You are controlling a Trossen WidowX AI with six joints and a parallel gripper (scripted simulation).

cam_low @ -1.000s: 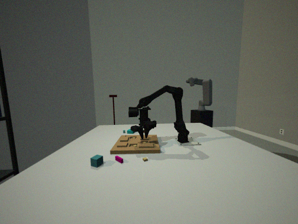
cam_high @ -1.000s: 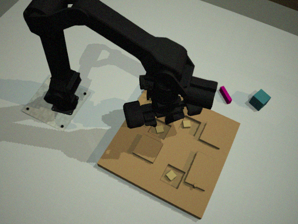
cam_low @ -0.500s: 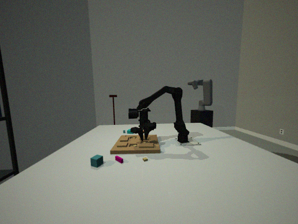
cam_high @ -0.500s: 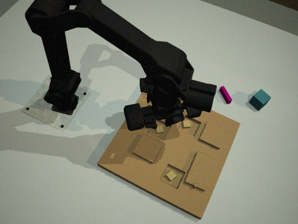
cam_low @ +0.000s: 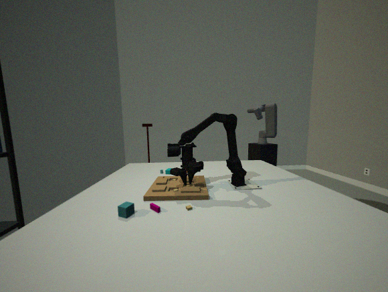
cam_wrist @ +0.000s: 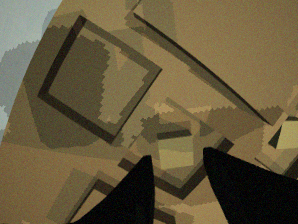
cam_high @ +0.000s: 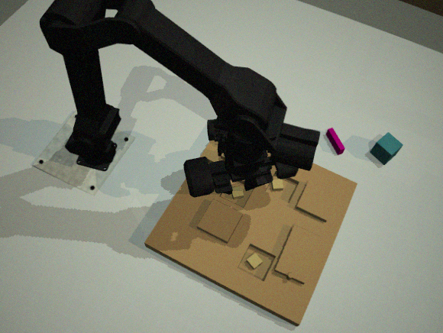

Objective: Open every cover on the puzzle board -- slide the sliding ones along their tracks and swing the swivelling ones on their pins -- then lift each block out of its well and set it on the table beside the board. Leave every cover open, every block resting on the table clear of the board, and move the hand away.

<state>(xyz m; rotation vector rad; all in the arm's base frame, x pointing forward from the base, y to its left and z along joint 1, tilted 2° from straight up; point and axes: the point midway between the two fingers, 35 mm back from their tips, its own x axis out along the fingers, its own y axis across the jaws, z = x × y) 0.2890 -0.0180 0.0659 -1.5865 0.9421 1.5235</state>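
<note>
Right now my gripper tip is 5 cm short of the tan puzzle board, 2 cm to the left of it and 1 cm above it. Also, from my gripper tip: orange block (31 cm to the right, 6 cm behind, 2 cm below); then teal cube (28 cm ahead, 17 cm to the left, 1 cm below); then magenta bar (17 cm to the left, 17 cm ahead, 2 cm below).
</note>
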